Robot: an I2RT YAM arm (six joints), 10 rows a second.
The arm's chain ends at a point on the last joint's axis. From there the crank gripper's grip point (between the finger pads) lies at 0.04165 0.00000 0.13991 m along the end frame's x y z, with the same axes.
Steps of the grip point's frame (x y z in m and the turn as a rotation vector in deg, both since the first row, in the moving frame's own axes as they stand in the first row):
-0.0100, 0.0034, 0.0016, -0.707, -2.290, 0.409
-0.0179, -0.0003, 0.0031, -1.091, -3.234, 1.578
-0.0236, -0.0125, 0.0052, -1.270, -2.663, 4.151
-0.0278, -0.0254, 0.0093, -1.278, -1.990, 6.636
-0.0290, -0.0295, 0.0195, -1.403, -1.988, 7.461
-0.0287, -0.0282, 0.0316, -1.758, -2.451, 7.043
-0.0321, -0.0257, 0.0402, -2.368, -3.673, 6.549
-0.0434, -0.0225, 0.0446, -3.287, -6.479, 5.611
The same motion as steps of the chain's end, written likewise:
-0.0044, 0.0014, 0.0001, -0.707, -2.290, 0.409
-0.0099, -0.0040, 0.0010, -1.091, -3.234, 1.578
-0.0168, -0.0184, 0.0035, -1.270, -2.663, 4.151
-0.0225, -0.0331, 0.0080, -1.278, -1.990, 6.636
-0.0236, -0.0380, 0.0183, -1.403, -1.988, 7.461
-0.0221, -0.0372, 0.0301, -1.758, -2.451, 7.043
-0.0225, -0.0358, 0.0380, -2.368, -3.673, 6.549
-0.0268, -0.0339, 0.0411, -3.287, -6.479, 5.611

